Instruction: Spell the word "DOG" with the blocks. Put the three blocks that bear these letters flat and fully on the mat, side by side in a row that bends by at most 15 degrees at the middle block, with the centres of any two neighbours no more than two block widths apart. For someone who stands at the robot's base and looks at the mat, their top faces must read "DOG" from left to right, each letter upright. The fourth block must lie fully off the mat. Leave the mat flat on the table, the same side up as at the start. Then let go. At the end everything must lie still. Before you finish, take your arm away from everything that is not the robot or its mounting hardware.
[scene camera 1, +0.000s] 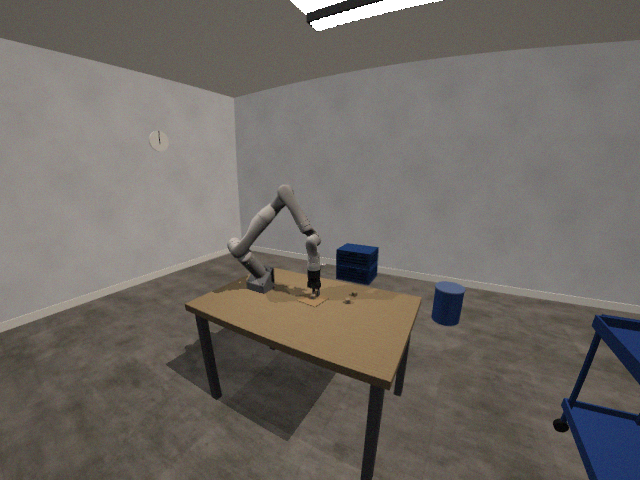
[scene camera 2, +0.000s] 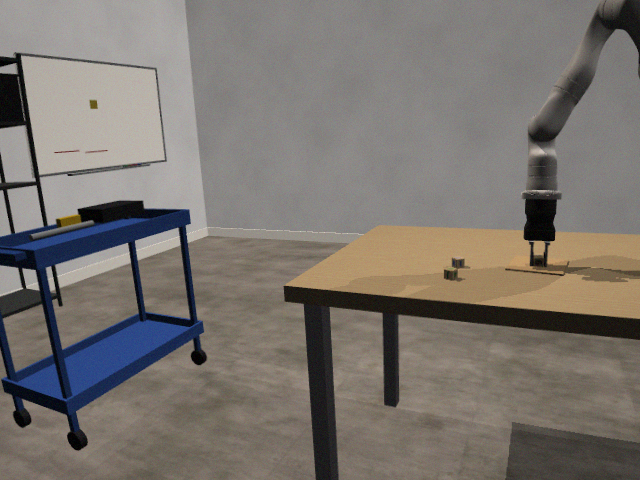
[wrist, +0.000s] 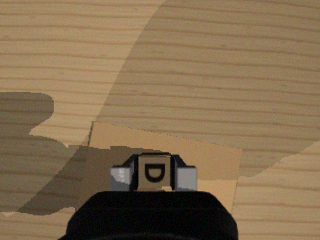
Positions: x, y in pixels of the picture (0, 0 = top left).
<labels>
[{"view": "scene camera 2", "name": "my gripper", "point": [538, 265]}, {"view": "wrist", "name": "my gripper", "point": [155, 166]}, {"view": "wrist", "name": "mat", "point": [217, 165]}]
</labels>
